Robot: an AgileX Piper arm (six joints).
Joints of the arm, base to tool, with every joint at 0 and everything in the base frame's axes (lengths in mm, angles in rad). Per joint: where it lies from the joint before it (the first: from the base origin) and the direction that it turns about. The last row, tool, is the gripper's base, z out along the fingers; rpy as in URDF.
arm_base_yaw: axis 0 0 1 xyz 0 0 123
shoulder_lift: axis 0 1 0 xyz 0 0 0
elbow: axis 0 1 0 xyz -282.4 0 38.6
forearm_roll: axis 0.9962 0 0.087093 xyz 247.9 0 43.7
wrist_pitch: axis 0 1 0 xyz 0 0 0
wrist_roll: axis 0.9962 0 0.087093 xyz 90.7 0 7.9
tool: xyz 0 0 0 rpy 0 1.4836 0
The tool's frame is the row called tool.
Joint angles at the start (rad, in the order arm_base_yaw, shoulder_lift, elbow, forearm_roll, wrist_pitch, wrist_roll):
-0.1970, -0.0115, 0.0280, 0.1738, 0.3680, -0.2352
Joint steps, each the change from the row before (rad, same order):
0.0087, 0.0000, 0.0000, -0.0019, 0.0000, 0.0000
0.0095, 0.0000, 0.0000, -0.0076, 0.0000, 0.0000
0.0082, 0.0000, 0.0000, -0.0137, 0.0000, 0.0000
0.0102, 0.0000, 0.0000, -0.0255, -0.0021, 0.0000
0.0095, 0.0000, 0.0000, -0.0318, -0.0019, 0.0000
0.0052, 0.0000, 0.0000, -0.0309, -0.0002, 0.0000
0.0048, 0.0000, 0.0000, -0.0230, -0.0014, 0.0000
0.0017, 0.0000, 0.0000, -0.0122, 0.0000, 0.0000
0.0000, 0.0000, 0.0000, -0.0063, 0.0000, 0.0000
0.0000, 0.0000, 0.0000, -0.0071, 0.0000, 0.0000
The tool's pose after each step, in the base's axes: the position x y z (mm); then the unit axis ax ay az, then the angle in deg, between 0 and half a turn. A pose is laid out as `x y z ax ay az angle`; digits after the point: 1 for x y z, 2 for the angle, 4 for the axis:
52.9 -4.4 171.7 0.0339 0.9972 -0.0667 107.06
52.9 -4.1 171.7 0.0266 0.9974 -0.0671 107.09
52.8 -4.1 171.6 0.0179 0.9973 -0.0712 107.18
52.8 -4.4 171.7 0.0044 0.9967 -0.0808 107.25
52.8 -5.0 171.7 -0.0108 0.9955 -0.0939 107.40
52.6 -5.7 171.7 -0.0237 0.9939 -0.1078 107.66
52.6 -6.2 171.8 -0.0337 0.9925 -0.1179 107.79
52.6 -6.5 171.8 -0.0386 0.9916 -0.1234 107.90
52.5 -6.7 171.8 -0.0406 0.9911 -0.1266 107.97
52.5 -6.9 171.7 -0.0430 0.9906 -0.1302 108.04

